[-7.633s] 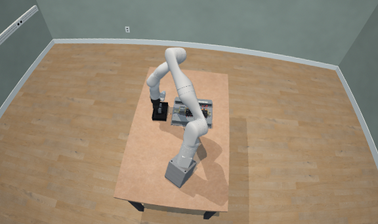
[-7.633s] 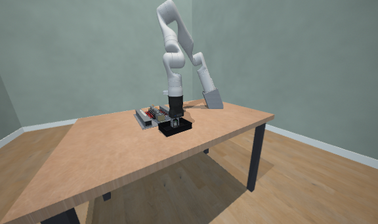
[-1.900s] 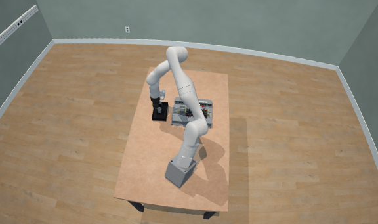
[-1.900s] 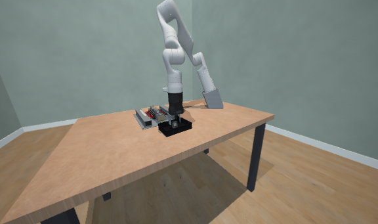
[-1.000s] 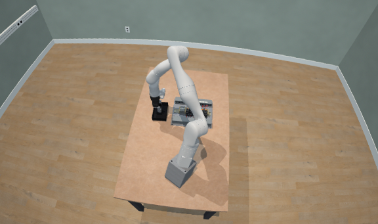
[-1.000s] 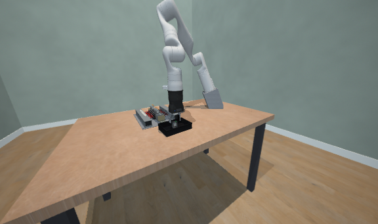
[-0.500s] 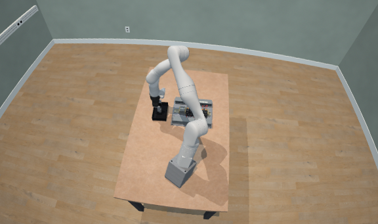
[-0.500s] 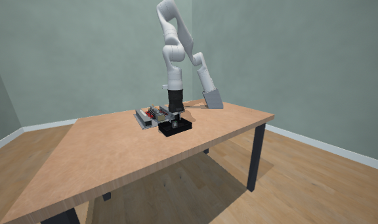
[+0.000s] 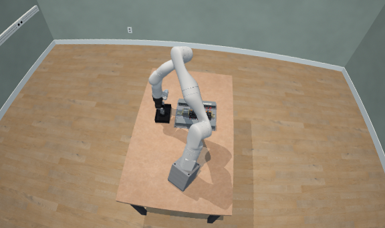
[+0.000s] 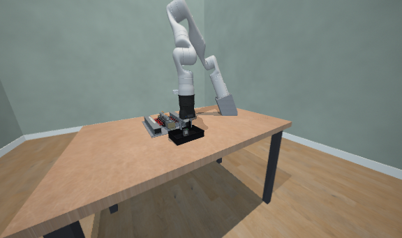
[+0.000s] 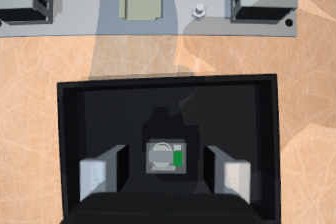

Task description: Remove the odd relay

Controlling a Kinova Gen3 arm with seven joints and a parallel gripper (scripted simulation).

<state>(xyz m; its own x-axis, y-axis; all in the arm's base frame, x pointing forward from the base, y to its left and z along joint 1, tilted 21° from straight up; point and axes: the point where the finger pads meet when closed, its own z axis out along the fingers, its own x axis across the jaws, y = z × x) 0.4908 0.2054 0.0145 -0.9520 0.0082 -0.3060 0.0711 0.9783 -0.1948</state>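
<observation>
My hand is 50 mm above the black parts tray. Round my hand: relay panel (260 mm to the right, 50 mm below, 10 mm ahead).
</observation>
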